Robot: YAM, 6 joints.
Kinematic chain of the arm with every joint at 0, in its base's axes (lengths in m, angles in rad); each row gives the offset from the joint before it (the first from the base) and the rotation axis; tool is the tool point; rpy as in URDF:
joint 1: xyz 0 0 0.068 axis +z
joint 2: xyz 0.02 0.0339 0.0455 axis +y
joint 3: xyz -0.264 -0.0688 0 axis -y
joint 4: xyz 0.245 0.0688 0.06 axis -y
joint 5: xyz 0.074 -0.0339 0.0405 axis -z
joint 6: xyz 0.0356 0 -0.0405 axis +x
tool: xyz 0 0 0 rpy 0 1.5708 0
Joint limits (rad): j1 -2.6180..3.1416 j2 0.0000..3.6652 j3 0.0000..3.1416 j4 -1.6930..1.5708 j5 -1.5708..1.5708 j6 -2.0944..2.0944
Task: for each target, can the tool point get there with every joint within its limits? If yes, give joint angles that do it. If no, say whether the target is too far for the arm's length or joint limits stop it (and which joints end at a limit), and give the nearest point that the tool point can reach.
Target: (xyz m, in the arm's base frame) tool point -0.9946 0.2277 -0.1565
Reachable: no: too far | nearest point -0.6085 0.1393 -0.0496 | short by 0.410 m
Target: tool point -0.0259 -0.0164 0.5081
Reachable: yes | joints -0.8354 0.5797 1.4806 -0.6763 1.0126 -0.2771
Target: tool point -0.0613 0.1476 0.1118
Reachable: yes | joints 1.9936 1.1508 0.3215 -0.3890 0.1307 0.4105
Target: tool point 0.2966 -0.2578 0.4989
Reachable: yes | joints 2.4981 0.4374 2.5548 -0.6069 -0.9177 -0.7001
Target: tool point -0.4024 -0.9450 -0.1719
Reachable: no: too far | nearest point -0.2437 -0.5724 -0.0571 | short by 0.421 m
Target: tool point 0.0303 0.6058 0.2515
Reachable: yes | joints 1.4927 2.6574 2.3583 0.5874 -0.4997 1.5059
